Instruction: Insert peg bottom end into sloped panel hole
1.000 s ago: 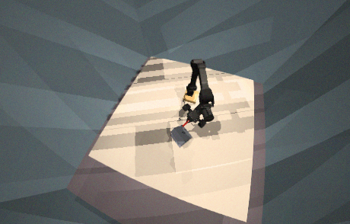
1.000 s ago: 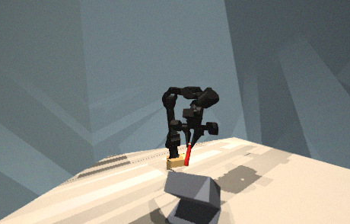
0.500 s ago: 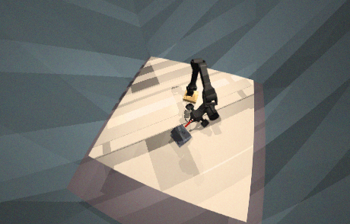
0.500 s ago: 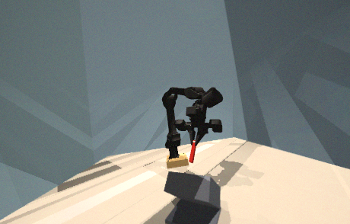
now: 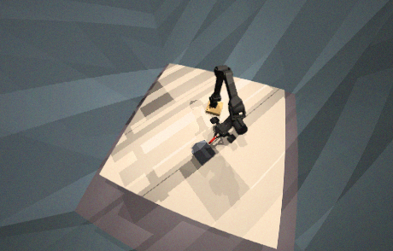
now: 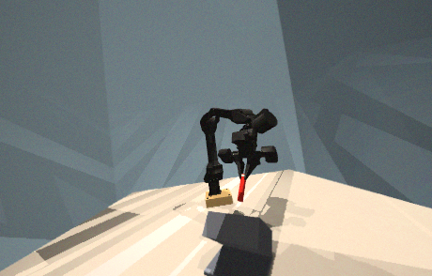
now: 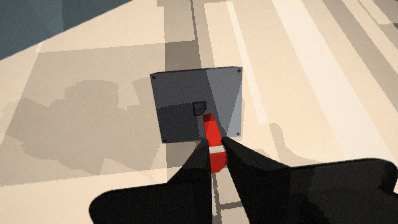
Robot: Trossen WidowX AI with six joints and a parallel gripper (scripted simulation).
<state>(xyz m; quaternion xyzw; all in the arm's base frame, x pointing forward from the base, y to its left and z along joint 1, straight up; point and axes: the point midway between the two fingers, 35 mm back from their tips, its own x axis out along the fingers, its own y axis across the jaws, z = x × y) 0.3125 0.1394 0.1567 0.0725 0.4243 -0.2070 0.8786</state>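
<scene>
Now: the grey sloped panel 110 mm below my gripper tip, 80 mm ahead of it and 30 mm to the right of it. Also, from my gripper tip: red peg 10 mm below.
</scene>
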